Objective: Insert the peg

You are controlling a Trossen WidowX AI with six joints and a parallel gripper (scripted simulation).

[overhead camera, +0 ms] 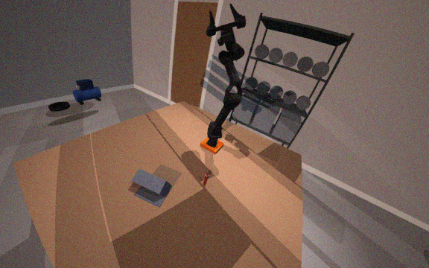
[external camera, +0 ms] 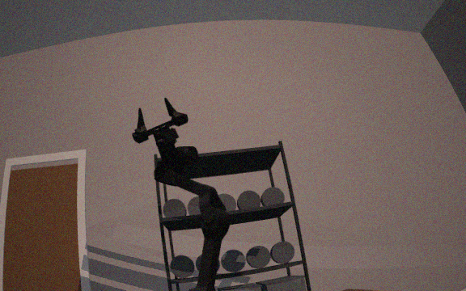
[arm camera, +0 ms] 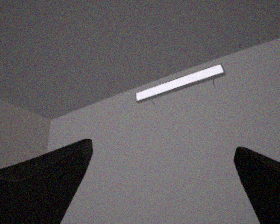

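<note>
Now: the red peg 260 mm ahead of my gripper tip, 180 mm to the left of it and 690 mm below it. Round my gripper tip: dark grey sloped panel 410 mm ahead, 10 mm to the right, 700 mm below.
</note>
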